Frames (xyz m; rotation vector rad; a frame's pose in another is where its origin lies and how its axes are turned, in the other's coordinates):
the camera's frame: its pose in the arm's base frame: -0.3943 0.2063 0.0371 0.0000 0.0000 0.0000
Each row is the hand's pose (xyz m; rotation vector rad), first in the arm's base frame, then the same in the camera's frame.
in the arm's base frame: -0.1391 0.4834 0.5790 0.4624 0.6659 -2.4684
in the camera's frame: 0.2552 0.2771 0.5419 0.4624 0.6659 -2.4684
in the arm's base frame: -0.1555 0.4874 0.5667 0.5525 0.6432 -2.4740
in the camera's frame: 0.2388 0.2811 0.5296 0.5525 0.6432 -2.4740
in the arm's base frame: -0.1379 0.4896 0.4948 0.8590 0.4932 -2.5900
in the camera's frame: 0.2564 0.2833 0.4577 0.8590 0.4932 -2.5900
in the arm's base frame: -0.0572 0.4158 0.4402 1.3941 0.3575 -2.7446
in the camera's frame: 0.3371 0.2095 0.4031 1.3941 0.3575 -2.7446
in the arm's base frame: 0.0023 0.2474 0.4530 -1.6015 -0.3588 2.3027
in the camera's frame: 0.3966 0.0411 0.4159 -1.6015 -0.3588 2.3027
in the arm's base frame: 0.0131 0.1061 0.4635 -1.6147 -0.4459 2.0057
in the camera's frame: 0.4074 -0.1002 0.4264 -1.6147 -0.4459 2.0057
